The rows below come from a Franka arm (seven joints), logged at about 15 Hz.
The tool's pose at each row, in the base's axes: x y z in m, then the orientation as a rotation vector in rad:
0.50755 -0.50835 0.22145 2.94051 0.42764 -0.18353
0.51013 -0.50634 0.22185 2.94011 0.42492 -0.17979
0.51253 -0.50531 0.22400 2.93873 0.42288 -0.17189
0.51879 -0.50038 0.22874 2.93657 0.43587 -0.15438
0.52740 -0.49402 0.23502 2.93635 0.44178 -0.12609
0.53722 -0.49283 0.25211 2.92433 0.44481 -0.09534
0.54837 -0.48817 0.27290 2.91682 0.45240 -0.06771
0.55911 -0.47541 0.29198 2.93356 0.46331 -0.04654
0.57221 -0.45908 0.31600 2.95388 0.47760 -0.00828
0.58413 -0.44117 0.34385 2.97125 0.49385 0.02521
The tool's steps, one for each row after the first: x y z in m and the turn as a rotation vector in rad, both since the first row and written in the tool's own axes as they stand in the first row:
0.00294 -0.00109 -0.00100 -0.00121 0.00216 0.00202
0.00520 -0.00105 -0.00353 -0.00394 0.00692 0.00379
0.01181 -0.00320 -0.00966 -0.00742 0.01894 -0.00395
0.02082 -0.00580 -0.01779 -0.01102 0.03784 -0.00628
0.02802 -0.00159 -0.03569 -0.02653 0.05632 -0.00703
0.03689 0.00025 -0.05796 -0.03651 0.07395 -0.01088
0.04782 -0.00593 -0.07998 -0.02138 0.09125 -0.01628
0.06125 -0.01408 -0.10770 -0.00390 0.12040 -0.02280
0.07343 -0.02352 -0.13933 0.01189 0.14589 -0.03098

